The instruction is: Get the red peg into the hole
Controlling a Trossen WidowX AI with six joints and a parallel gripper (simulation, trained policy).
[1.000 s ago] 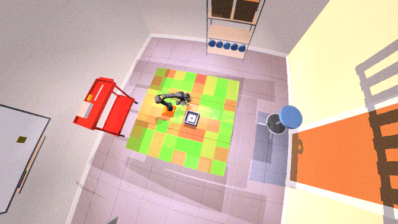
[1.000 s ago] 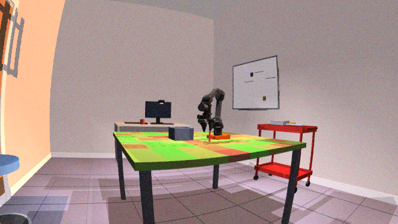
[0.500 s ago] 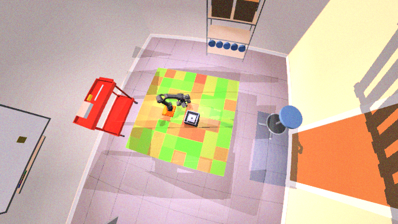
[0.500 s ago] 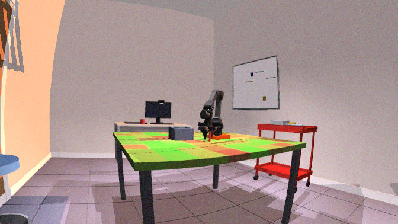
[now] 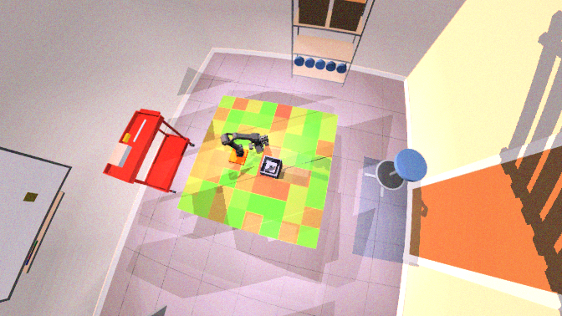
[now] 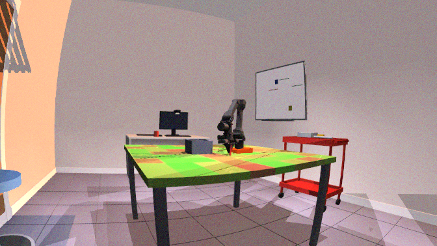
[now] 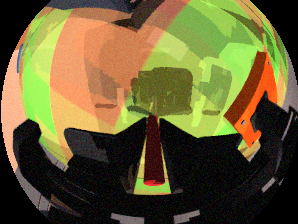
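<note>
The red peg is 3 cm above my gripper tip and 1 cm to the left of it. The rest, counted from my gripper tip: dark box 18 cm to the right, 17 cm ahead, 1 cm above.
</note>
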